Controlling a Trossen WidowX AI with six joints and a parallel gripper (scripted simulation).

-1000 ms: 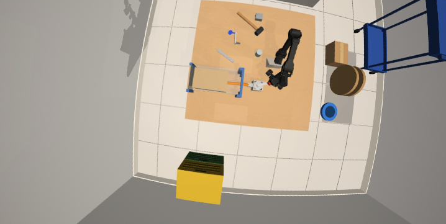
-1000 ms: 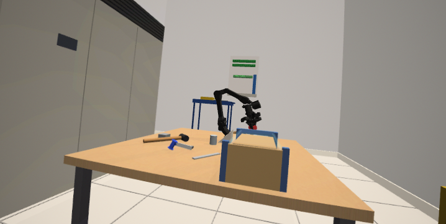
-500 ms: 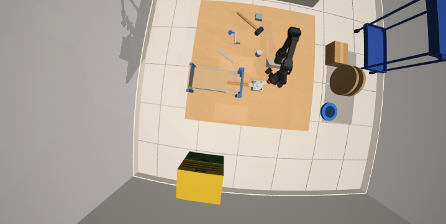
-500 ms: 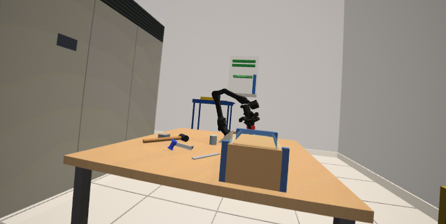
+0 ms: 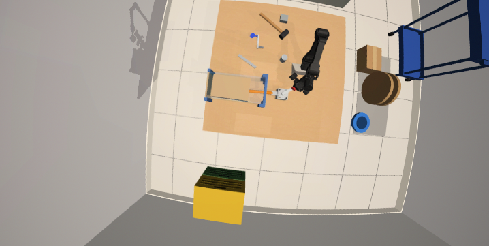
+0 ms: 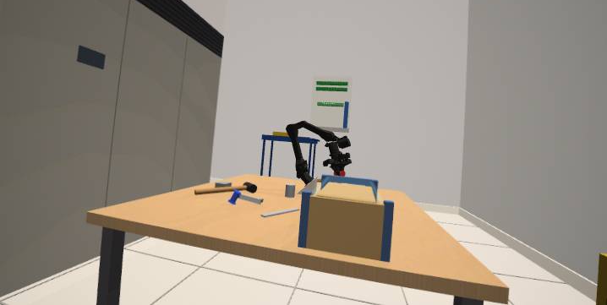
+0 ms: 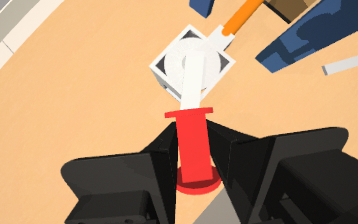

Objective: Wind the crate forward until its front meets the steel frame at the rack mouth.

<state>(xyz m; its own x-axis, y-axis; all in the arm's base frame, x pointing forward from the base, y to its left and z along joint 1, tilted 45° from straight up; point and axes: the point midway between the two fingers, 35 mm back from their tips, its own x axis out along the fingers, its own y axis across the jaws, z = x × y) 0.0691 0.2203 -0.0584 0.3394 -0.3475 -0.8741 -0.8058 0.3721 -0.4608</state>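
My gripper tip is 20 mm short of the red-knobbed crank handle, 10 mm to the right of it and 30 mm above it. Also, from my gripper tip: blue steel frame (220 mm ahead, 70 mm to the left, 30 mm below); red grip (10 mm behind, 10 mm to the right); hand winch (50 mm ahead, 50 mm to the left, 100 mm below).
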